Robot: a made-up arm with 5 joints.
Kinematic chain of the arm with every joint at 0, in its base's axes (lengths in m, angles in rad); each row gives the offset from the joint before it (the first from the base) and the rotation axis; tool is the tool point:
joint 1: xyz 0 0 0.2 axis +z
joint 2: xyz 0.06 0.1 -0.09 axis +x
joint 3: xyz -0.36 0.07 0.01 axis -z
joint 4: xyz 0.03 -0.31 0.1 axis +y
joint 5: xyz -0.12 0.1 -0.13 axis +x
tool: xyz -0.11 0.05 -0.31
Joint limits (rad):
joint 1: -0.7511..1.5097
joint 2: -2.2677..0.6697
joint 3: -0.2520..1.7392
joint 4: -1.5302..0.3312
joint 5: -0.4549..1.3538
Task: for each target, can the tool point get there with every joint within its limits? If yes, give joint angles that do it. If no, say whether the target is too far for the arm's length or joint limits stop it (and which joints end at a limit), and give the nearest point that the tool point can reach.
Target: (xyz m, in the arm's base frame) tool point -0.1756 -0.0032 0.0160
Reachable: yes | joints -0.4778 -1.3057 0.8234 -1.0664 1.0914
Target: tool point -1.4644 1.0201 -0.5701
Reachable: no: too far | nearest point -0.6399 0.4458 -0.1369 | short by 1.094 m
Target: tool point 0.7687 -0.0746 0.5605
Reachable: no: joint limits stop it (at a limit: joint 1, joint 4, joint 5) | nearest point 0.3106 -0.1780 0.3275 | short by 0.524 m
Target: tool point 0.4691 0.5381 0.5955
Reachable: no: joint limits stop it (at a limit: joint 1, joint 2, joint 4, joint 5) | nearest point 0.0961 0.2937 0.5393 | short by 0.449 m
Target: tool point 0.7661 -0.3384 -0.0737
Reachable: no: joint limits stop it (at a limit: joint 1, joint 4, joint 5) | nearest point 0.3627 -0.3175 0.0101 | short by 0.413 m
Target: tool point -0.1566 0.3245 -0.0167
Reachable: yes | joints -0.2019 0.3931 1.0158 -0.7633 1.2086
